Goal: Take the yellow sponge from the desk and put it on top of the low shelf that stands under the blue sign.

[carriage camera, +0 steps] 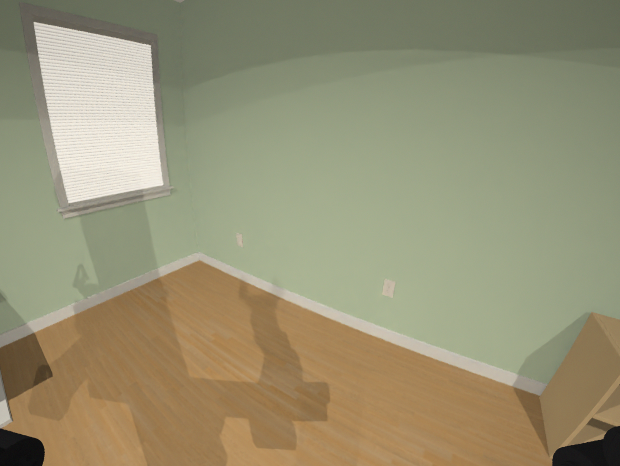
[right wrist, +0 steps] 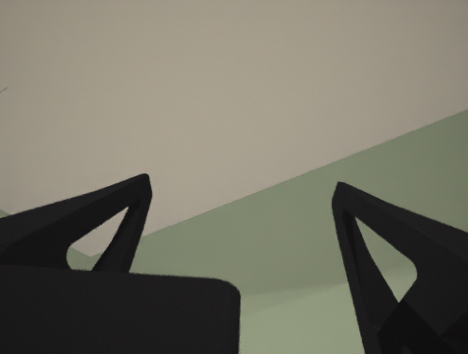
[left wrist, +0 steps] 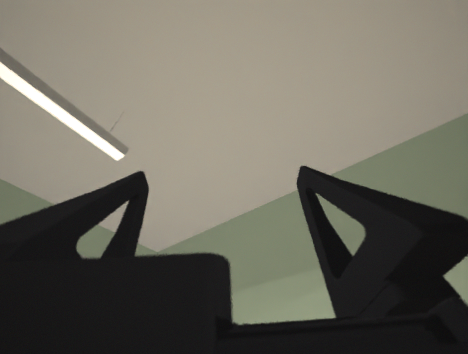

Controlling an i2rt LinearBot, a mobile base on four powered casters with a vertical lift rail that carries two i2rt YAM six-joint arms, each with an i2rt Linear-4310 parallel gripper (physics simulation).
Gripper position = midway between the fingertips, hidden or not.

Scene:
my left gripper: left wrist 223,177; not seen in the carriage camera view (out of frame); not seen in the right wrist view (out of frame)
my right gripper: right wrist 241,188; not seen in the carriage camera view (out of frame); not seen in the left wrist view (out of frame)

